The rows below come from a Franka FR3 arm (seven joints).
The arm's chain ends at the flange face. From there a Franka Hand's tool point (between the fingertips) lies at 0.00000 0.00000 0.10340 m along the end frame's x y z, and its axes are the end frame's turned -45 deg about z.
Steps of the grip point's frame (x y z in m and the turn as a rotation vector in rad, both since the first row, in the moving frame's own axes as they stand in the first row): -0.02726, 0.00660, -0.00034, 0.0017, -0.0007, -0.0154; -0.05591, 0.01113, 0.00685, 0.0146, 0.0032, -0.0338; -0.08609, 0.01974, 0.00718, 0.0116, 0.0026, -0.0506; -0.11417, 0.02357, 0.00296, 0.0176, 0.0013, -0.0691; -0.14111, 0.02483, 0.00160, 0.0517, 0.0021, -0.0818
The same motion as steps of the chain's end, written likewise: -0.01443, 0.02401, -0.00034, 0.0007, -0.0017, -0.0154; -0.03081, 0.04869, 0.00686, 0.0126, -0.0081, -0.0338; -0.04623, 0.07585, 0.00719, 0.0100, -0.0064, -0.0506; -0.06283, 0.09874, 0.00298, 0.0134, -0.0115, -0.0691; -0.07844, 0.12112, 0.00174, 0.0380, -0.0351, -0.0818
